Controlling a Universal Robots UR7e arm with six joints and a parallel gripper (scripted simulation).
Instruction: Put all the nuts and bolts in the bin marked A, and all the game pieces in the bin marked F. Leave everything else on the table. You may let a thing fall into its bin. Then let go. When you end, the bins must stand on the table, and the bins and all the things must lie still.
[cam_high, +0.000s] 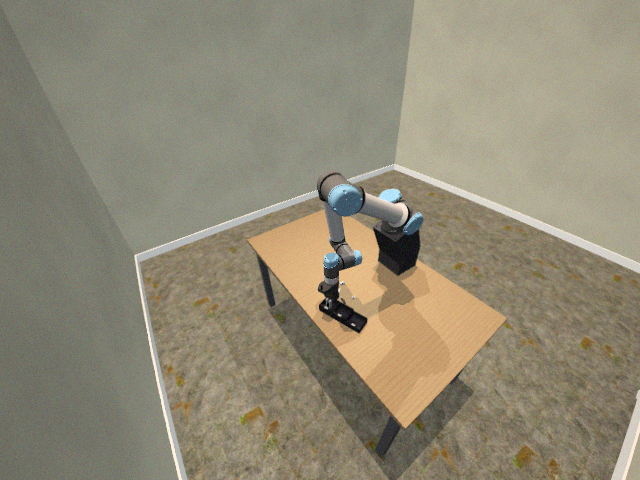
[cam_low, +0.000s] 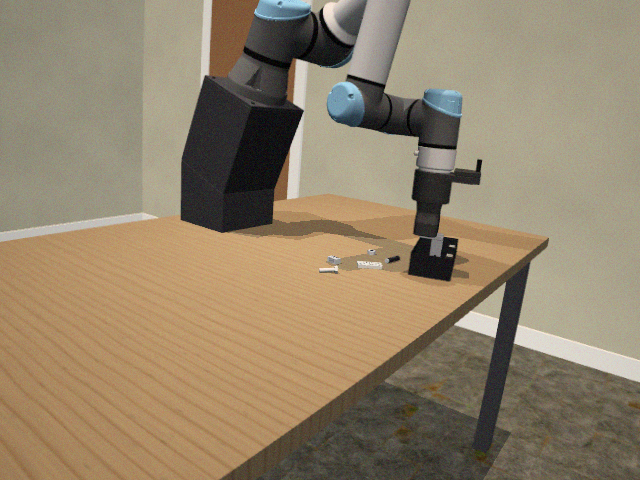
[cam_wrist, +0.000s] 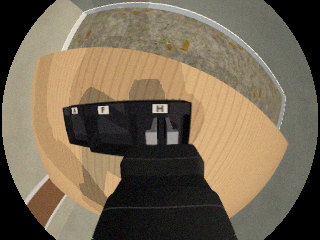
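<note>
My hand is 40 mm past the black bin, 80 mm to the right of it and 10 mm above it. From my hand the other things lie so: bolt 120 mm behind, 180 mm to the right, 30 mm below; then small ring-shaped piece 160 mm behind, 30 mm below; then white speckled piece 100 mm behind, 80 mm to the right, 30 mm below.
</note>
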